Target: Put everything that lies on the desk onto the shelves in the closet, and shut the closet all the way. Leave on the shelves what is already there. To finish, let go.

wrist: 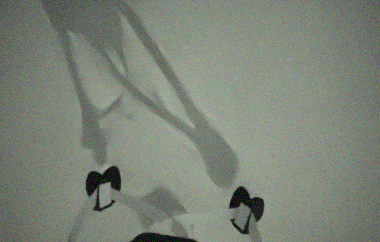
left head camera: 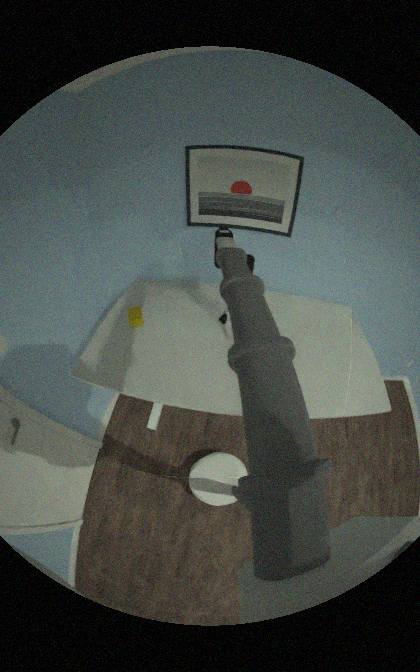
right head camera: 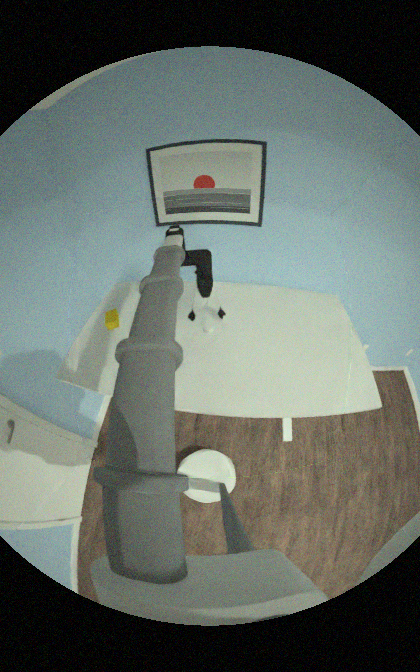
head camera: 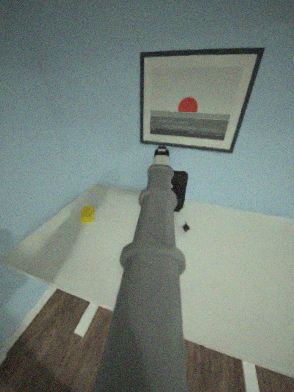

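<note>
A yellow block (head camera: 88,214) (left head camera: 135,316) (right head camera: 112,319) lies near the far left corner of the white desk (head camera: 235,270) (left head camera: 175,370) (right head camera: 275,360). My gripper (right head camera: 206,314) (wrist: 175,191) points down over the back part of the desk, to the right of the block and well apart from it. Its fingers are spread, with no object held between the tips in the wrist view, where its shadow falls on the desk top. A pale patch shows by the fingertips in the right head view; I cannot tell what it is. The closet shelves cannot be made out.
A framed picture (head camera: 192,100) (left head camera: 242,190) (right head camera: 206,185) hangs on the blue wall behind the desk. A round white stool (left head camera: 215,467) (right head camera: 210,465) stands in front of the desk. A pale panel with a dark handle (left head camera: 15,430) (right head camera: 10,431) is at the left. My arm hides part of the desk.
</note>
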